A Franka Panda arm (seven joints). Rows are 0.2 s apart.
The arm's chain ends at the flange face. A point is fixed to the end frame.
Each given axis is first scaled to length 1.
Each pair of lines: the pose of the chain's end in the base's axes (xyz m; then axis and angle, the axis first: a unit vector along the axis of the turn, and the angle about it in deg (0 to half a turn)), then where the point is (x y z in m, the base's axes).
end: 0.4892 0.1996 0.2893 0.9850 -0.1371 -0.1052 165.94
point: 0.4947 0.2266 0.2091
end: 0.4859 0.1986 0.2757 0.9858 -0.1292 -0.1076 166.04
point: 0.4905 0.2260 0.1956
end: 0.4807 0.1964 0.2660 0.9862 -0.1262 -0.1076 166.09
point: 0.4851 0.2240 0.1860
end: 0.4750 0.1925 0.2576 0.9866 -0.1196 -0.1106 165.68
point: 0.4784 0.2198 0.1774
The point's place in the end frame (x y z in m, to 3 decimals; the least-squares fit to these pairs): 0.011 -0.048 0.069
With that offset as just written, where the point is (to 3 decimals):
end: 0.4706 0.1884 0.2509 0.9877 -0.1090 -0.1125 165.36
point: 0.473 0.216 0.171
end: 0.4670 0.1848 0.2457 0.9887 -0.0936 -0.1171 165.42
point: 0.467 0.212 0.166
